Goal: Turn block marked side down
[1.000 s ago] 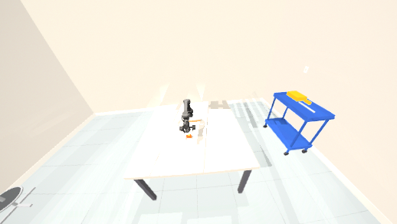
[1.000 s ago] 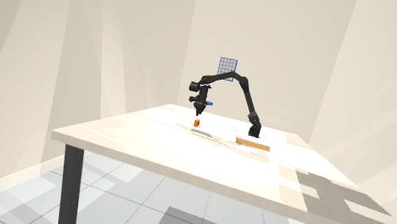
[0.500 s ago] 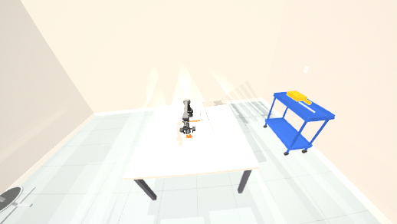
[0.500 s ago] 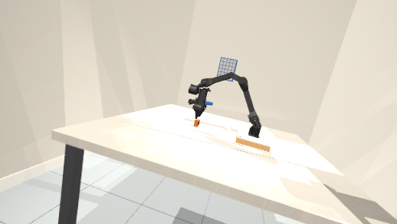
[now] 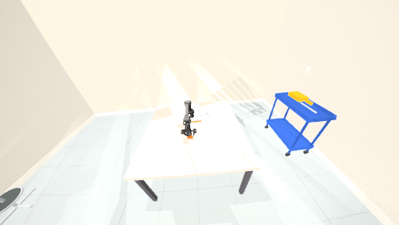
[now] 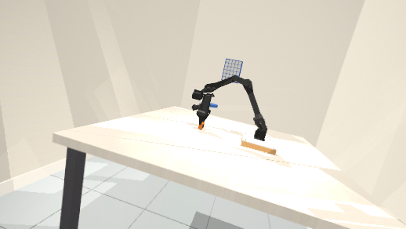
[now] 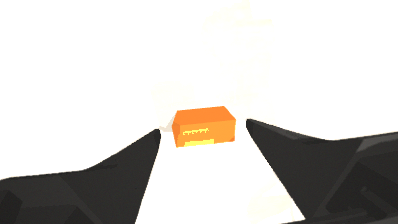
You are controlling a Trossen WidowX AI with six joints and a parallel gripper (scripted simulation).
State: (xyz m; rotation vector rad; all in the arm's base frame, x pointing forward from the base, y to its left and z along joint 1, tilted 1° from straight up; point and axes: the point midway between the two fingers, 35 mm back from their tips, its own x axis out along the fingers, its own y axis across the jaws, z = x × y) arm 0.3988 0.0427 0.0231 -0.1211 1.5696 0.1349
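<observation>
Right now my gripper tip is 1 cm past the orange block and 1 cm above it.
</observation>
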